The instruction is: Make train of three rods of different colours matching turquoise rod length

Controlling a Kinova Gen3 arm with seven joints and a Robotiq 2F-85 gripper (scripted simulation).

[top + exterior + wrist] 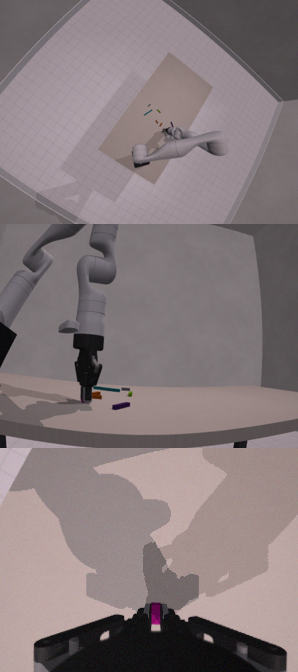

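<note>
The magenta rod is 20 mm below my hand. The rest, counted from my hand: lime rod 120 mm ahead, 180 mm to the left, 20 mm below; then purple rod 90 mm ahead, 30 mm to the right, 20 mm below; then turquoise rod 40 mm ahead, 260 mm to the left, 20 mm below.
</note>
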